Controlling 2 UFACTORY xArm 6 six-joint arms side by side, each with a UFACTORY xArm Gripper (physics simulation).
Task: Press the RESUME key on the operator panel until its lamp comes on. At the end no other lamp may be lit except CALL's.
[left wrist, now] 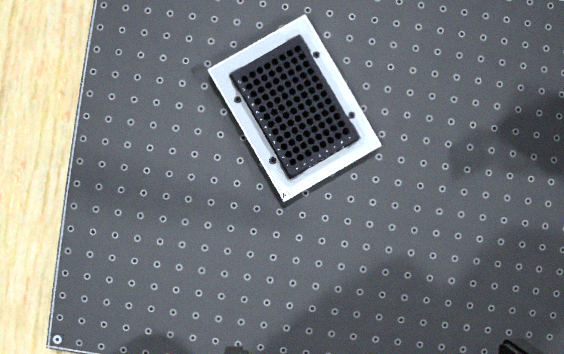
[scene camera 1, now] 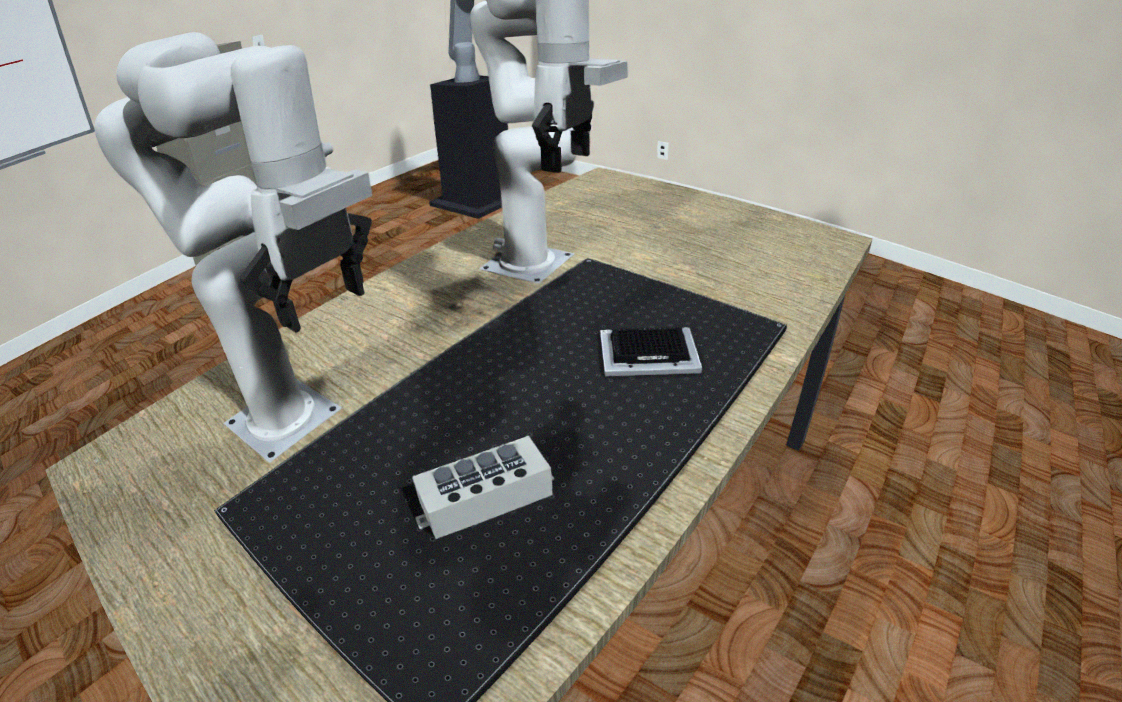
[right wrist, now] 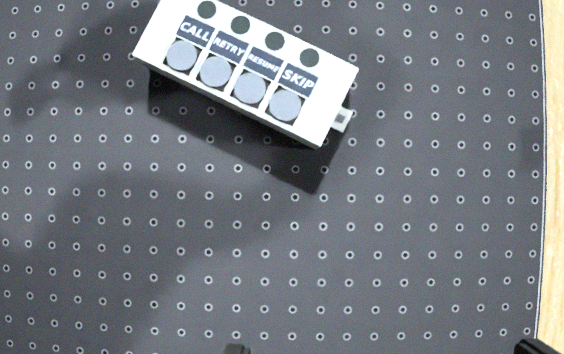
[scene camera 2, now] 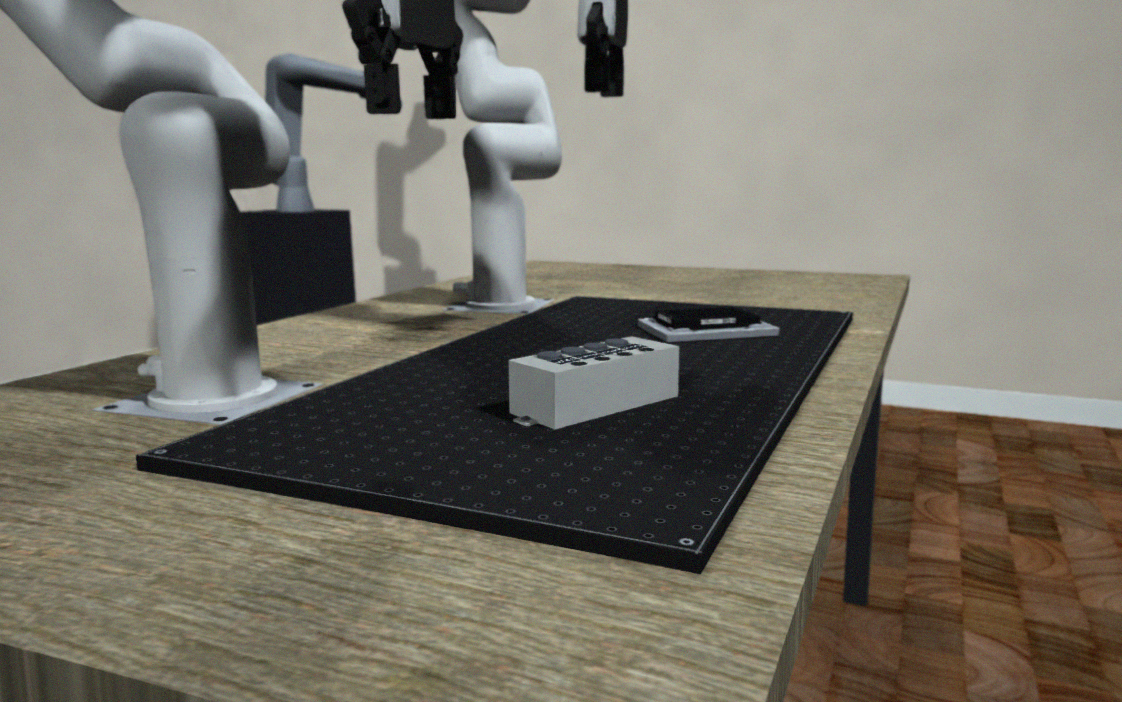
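Seen in the pictures: left gripper, fingertip midpoint: (scene camera 1: 566, 162) (scene camera 2: 604, 94); right gripper, fingertip midpoint: (scene camera 1: 324, 309) (scene camera 2: 414, 116); left arm's base at its link origin: (scene camera 1: 527, 261) (scene camera 2: 500, 304); right arm's base at its link origin: (scene camera 1: 281, 416) (scene camera 2: 215, 396).
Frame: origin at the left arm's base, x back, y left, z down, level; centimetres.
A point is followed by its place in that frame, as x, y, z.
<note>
The white operator panel (scene camera 1: 488, 506) @(-35.2, -65.2, -3.8) (scene camera 2: 612, 394) @(-35.0, -65.6, -3.2) (right wrist: 327, 107) @(-28.2, -68.8, -6.6) lies on the black perforated board. In the right wrist view its keys run CALL (right wrist: 182, 55) @(-33.7, -58.2, -6.9), RETRY (right wrist: 215, 71) @(-32.1, -60.6, -6.9), RESUME (right wrist: 249, 88) @(-30.4, -63.0, -6.9) and SKIP (right wrist: 285, 105) @(-28.7, -65.6, -6.9). Beside the labels are four round lamps, all dark: CALL's lamp (right wrist: 206, 9) @(-37.2, -60.4, -6.6), RETRY's lamp (right wrist: 240, 25) @(-35.5, -62.9, -6.6), RESUME's lamp (right wrist: 274, 41) @(-33.9, -65.4, -6.7) and SKIP's lamp (right wrist: 309, 57) @(-32.3, -67.9, -6.6). My right gripper (scene camera 1: 321, 306) @(-16.4, -67.1, -28.9) (scene camera 2: 412, 103) @(-16.4, -67.1, -28.9) is open, high above the table and behind the panel. My left gripper (scene camera 1: 565, 152) @(-24.6, -23.9, -33.8) (scene camera 2: 604, 78) @(-24.6, -23.9, -33.8) is open and high up, far from the panel.
A black well plate (scene camera 1: 651, 345) @(-39.7, -23.4, -3.7) (scene camera 2: 707, 317) @(-39.7, -25.7, -3.8) (left wrist: 295, 107) @(-38.9, -22.7, -3.8) sits on a light grey holder (scene camera 1: 606, 364) @(-34.5, -30.2, -2.5) (scene camera 2: 748, 331) @(-45.3, -26.1, -2.2) (left wrist: 367, 142) @(-35.4, -30.4, -2.5) on the perforated board (scene camera 1: 463, 612) @(-40.3, -78.6, -1.3) (scene camera 2: 413, 463) @(-22.4, -82.9, -1.3) (left wrist: 165, 275) @(-21.1, -8.5, -1.3) (right wrist: 400, 300) @(-11.0, -73.8, -1.3). The wooden table (scene camera 1: 148, 529) @(8.6, -95.0, 0.0) (scene camera 2: 330, 571) @(-24.2, -98.5, 0.0) surrounds the board. A dark pedestal (scene camera 1: 467, 149) stands behind.
</note>
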